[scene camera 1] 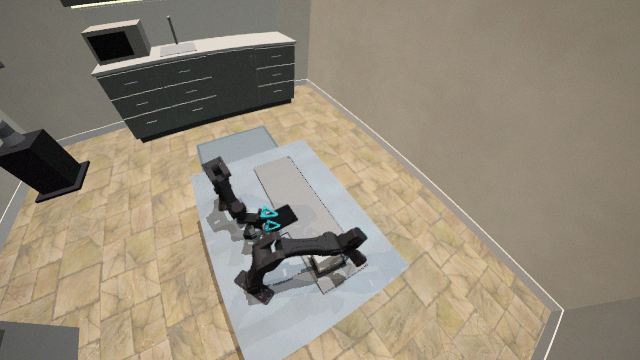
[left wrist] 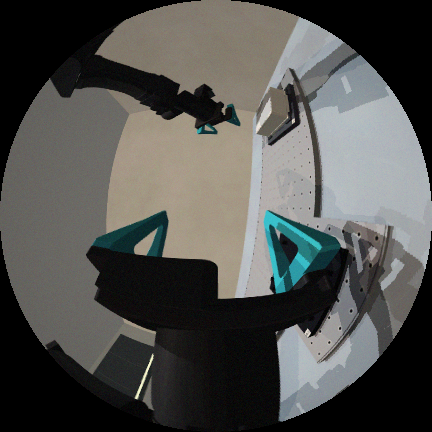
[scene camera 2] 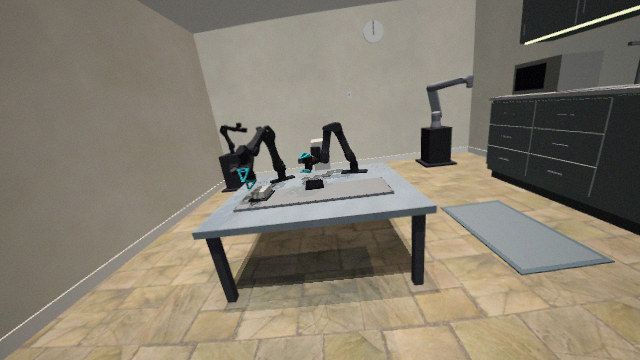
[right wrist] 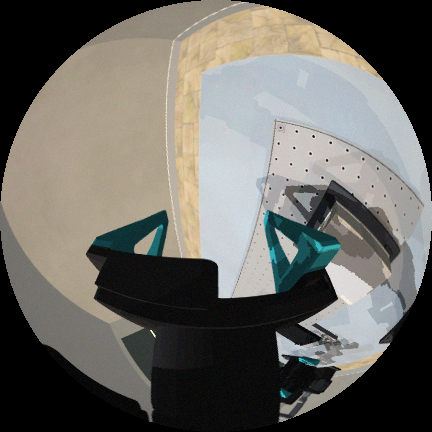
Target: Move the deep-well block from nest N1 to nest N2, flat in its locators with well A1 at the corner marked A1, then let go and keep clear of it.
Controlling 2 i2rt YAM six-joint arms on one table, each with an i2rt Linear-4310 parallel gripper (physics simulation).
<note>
My left gripper (left wrist: 215,215) is open and holds nothing. My right gripper (right wrist: 215,215) is open, holding nothing. Also in view: a white block (right wrist: 361,263). Also in view: a dark nest (left wrist: 335,267) and a grey perforated plate (scene camera 1: 284,184).
The white block is seen too in the left wrist view (left wrist: 272,111). My left gripper is seen too in the right wrist view (right wrist: 288,371). My right gripper shows as well in the left wrist view (left wrist: 227,128).
</note>
